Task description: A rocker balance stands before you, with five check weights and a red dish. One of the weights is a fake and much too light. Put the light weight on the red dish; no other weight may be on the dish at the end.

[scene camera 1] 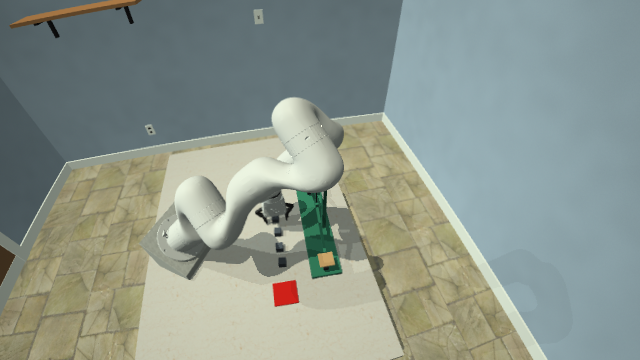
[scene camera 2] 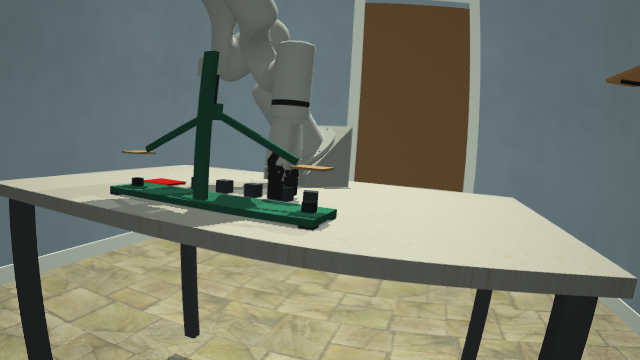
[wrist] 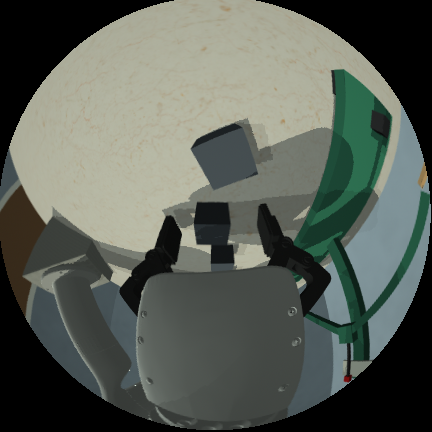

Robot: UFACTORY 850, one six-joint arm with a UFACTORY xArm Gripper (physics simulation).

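My gripper [scene camera 1: 276, 220] [scene camera 2: 283, 195] [wrist: 216, 219] is open, low over the table, its fingers on either side of a dark weight [scene camera 1: 275, 219] [scene camera 2: 288, 194] [wrist: 212, 232] without holding it. A turned weight [scene camera 2: 310, 195] [wrist: 226, 159] lies beyond the fingers; the arm hides it in scene camera 1. Three more weights [scene camera 1: 278, 231] [scene camera 1: 279, 247] [scene camera 1: 282, 262] continue the row towards the red dish [scene camera 1: 285, 293] [scene camera 2: 165, 181], which is empty. The green balance [scene camera 1: 320, 245] [scene camera 2: 203, 125] [wrist: 345, 165] stands beside the row. Its wooden pans [scene camera 2: 138, 151] [scene camera 2: 312, 168] carry no weight.
Black blocks [scene camera 2: 137, 181] [scene camera 2: 309, 206] [wrist: 380, 123] sit on the balance's base near its ends. The balance's post and sloping arms rise close beside my gripper. The robot's base [scene camera 1: 175, 250] stands on the opposite side of the row on the pale table [scene camera 1: 215, 320] [scene camera 2: 425, 225].
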